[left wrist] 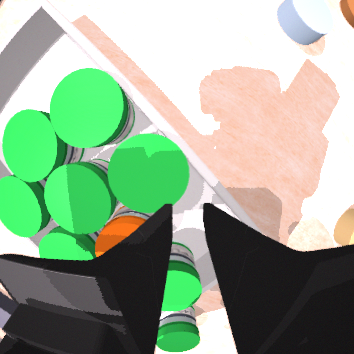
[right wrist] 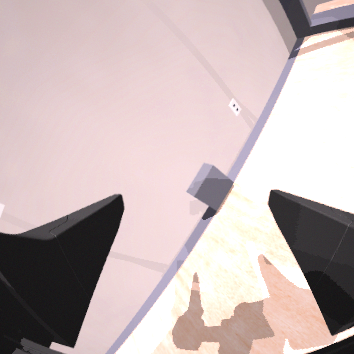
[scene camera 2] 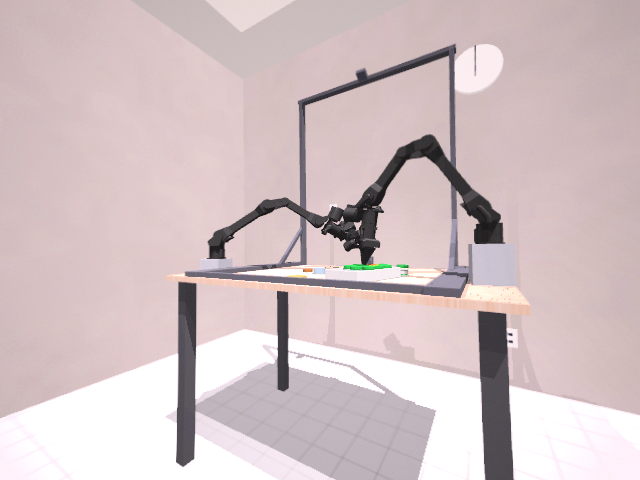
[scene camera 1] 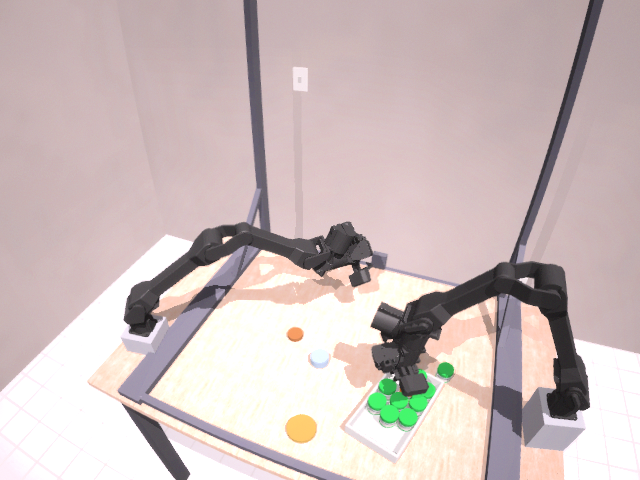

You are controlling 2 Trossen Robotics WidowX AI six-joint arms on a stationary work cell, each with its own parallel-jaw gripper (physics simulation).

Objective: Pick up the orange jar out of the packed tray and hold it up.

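Places are measured from the left arm's base along level axes (x left, y back, z up), in centimetres.
Pixels of known places: left gripper, fingertip midpoint: (left wrist: 187,209) (scene camera 2: 363,264) (scene camera 1: 393,377); right gripper, fingertip midpoint: (right wrist: 196,199); left arm's base, link origin: (scene camera 2: 489,243) (scene camera 1: 561,406); right arm's base, link origin: (scene camera 2: 216,258) (scene camera 1: 143,326).
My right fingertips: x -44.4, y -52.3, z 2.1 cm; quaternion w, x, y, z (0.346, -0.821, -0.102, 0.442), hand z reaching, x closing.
Ahead of a thing's pixels: the offset from my right fingertips to its top centre.
The orange jar @(dx +39.7, dy +16.9, dz -9.2 cm) (left wrist: 119,234) stands among several green-lidded jars @(dx +47.9, dy +13.0, dz -9.2 cm) (scene camera 1: 389,414) @(dx +45.0, dy +9.7, dz -9.2 cm) (left wrist: 89,107) in the white tray @(dx +44.2, dy +14.7, dz -10.1 cm) (scene camera 1: 379,435) (scene camera 2: 343,275) (left wrist: 30,47). In the left wrist view one finger covers part of its lid; in scene camera 1 the left wrist mostly hides it. My left gripper (scene camera 2: 365,262) (left wrist: 187,209) points down low over the tray, fingers a narrow gap apart with nothing between them. The gap lies beside the orange jar, to its right in the left wrist view. My right gripper (right wrist: 196,199) is wide open and empty, away from the tray, above the table's back part.
A green-lidded jar @(dx +32.1, dy +26.4, dz -9.6 cm) (scene camera 1: 445,369) (left wrist: 178,336) stands outside the tray, beyond its far corner. A pale blue cylinder @(dx +33.5, dy -7.1, dz -11.3 cm) (scene camera 1: 319,357) (left wrist: 304,21), a small orange-brown disc @(dx +26.3, dy -15.9, dz -12.6 cm) (scene camera 1: 295,333) and a larger orange-yellow disc @(dx +54.3, dy -6.8, dz -12.6 cm) (scene camera 1: 300,428) lie left of the tray in scene camera 1.
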